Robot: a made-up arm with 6 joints.
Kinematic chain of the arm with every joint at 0, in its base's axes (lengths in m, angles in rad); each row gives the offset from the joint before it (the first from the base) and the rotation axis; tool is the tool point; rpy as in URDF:
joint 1: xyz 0 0 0.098 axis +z
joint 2: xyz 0 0 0 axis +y
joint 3: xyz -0.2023 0 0.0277 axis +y
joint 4: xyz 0.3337 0 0.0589 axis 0.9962 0 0.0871
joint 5: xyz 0 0 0 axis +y
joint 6: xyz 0.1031 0 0.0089 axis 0.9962 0 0.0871
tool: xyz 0 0 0 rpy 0 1.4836 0
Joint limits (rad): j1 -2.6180..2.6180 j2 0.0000..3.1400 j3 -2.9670..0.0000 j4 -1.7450..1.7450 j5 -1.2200..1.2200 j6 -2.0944..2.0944
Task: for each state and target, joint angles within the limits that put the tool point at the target. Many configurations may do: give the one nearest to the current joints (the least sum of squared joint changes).
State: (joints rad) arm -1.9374 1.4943 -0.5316 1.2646 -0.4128 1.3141
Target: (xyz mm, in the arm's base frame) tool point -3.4 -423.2 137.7
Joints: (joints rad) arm -1.5084 1.5133 -0.9501 1.2215 -0.3124 1.3141
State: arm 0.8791 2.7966 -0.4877 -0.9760 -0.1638 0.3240
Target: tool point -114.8 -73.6 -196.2
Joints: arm 0.7217 3.0687 -0.4353 -0.9935 -0.2408 0.3240
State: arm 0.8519 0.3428 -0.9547 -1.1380 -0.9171 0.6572
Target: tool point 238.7 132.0 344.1
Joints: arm 0.2815 0.6635 -0.6741 -1.1141 -0.7106 0.6572
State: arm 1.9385 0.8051 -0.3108 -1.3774 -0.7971 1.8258
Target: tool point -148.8 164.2 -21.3
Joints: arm 2.0059 1.0967 -0.0724 -1.4082 -0.7002 1.8258
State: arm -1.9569 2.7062 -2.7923 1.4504 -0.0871 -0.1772
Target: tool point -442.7 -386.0 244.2
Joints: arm -2.3182 2.3632 -2.2623 1.5708 -0.6473 -0.1772
